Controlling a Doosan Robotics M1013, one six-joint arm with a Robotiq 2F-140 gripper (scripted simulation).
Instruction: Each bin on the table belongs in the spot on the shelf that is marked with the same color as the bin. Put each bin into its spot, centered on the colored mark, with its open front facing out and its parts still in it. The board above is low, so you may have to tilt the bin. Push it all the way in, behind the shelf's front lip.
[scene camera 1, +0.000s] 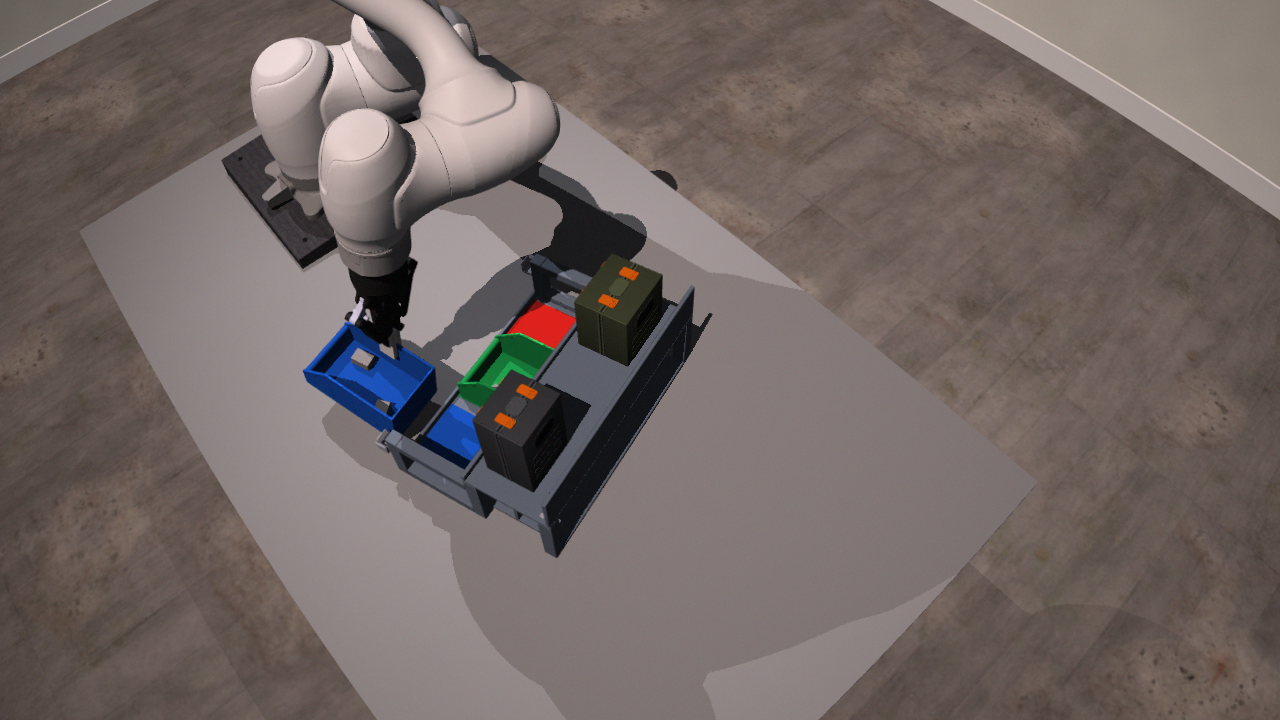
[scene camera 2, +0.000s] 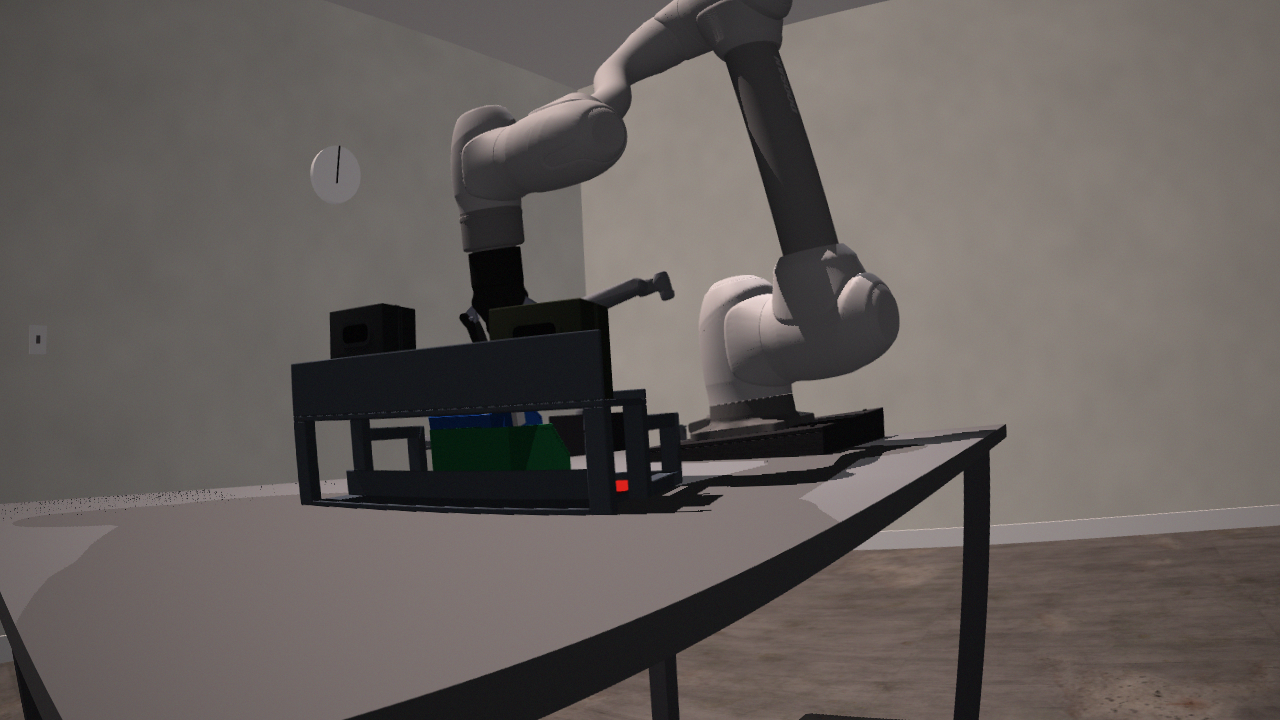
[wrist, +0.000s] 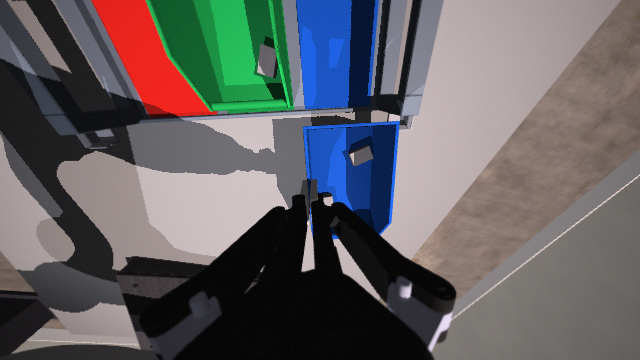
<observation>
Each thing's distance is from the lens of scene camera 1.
gripper (scene camera 1: 391, 350): 130 cm
blue bin (scene camera 1: 391, 380): 132 cm
</observation>
